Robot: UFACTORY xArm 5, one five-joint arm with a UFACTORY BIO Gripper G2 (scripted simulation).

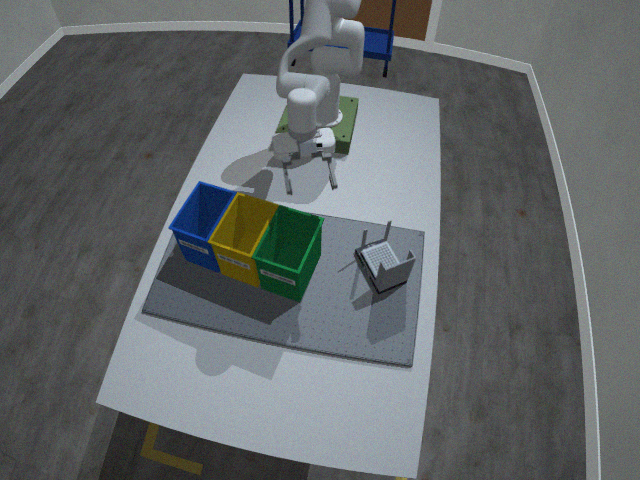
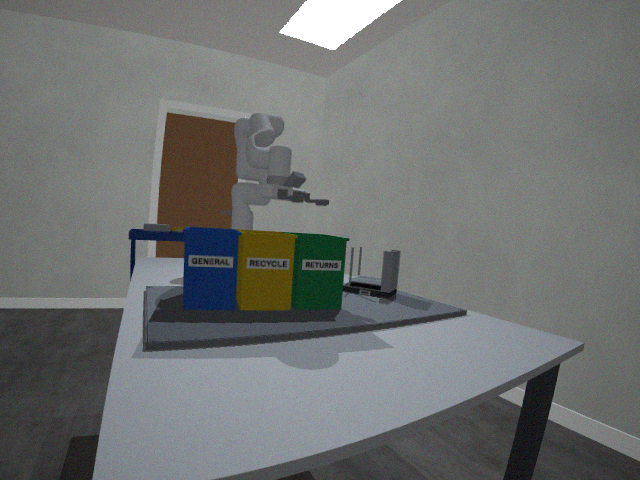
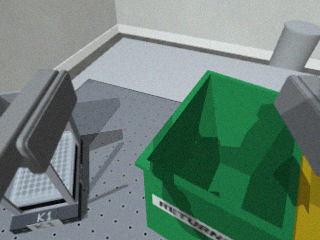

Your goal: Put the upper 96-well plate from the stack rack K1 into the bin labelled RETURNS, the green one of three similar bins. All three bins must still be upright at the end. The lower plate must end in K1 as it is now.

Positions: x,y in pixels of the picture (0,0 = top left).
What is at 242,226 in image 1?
A yellow recycle bin.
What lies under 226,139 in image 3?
A green returns bin.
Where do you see a yellow recycle bin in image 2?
264,282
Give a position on a blue general bin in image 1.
205,206
